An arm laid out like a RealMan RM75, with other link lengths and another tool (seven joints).
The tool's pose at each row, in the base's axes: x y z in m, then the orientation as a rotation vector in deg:
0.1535 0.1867 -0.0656 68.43 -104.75 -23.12
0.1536 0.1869 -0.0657 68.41 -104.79 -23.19
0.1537 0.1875 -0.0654 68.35 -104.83 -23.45
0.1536 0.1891 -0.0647 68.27 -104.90 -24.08
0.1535 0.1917 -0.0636 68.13 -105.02 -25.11
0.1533 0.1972 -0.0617 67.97 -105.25 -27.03
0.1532 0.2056 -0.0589 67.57 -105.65 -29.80
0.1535 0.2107 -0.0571 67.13 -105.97 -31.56
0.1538 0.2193 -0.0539 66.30 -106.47 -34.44
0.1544 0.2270 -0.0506 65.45 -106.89 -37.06
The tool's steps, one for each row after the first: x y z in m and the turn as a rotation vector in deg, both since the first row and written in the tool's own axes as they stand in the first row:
-0.0002 0.0000 -0.0001 -0.03 -0.06 0.00
-0.0006 0.0004 -0.0004 -0.19 -0.21 -0.05
-0.0016 0.0017 -0.0010 -0.53 -0.56 -0.22
-0.0033 0.0038 -0.0020 -1.10 -1.14 -0.48
-0.0070 0.0078 -0.0040 -2.10 -2.25 -1.04
-0.0128 0.0138 -0.0070 -3.57 -3.90 -1.72
-0.0163 0.0173 -0.0092 -4.56 -4.98 -2.01
-0.0221 0.0234 -0.0128 -6.23 -6.75 -2.44
-0.0271 0.0290 -0.0166 -7.78 -8.35 -2.77

